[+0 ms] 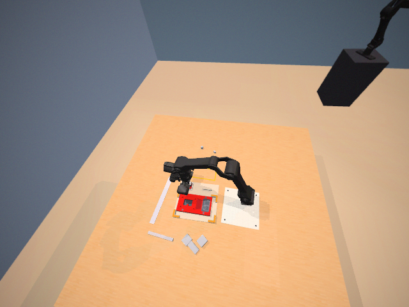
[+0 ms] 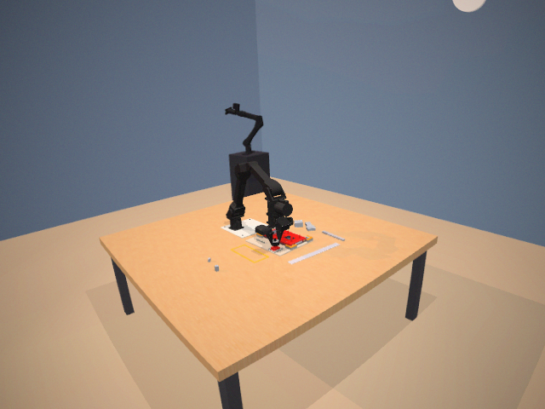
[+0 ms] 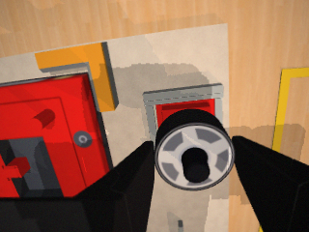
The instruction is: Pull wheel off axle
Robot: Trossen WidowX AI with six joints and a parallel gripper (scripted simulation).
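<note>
Now: the wheel right at my gripper tip.
</note>
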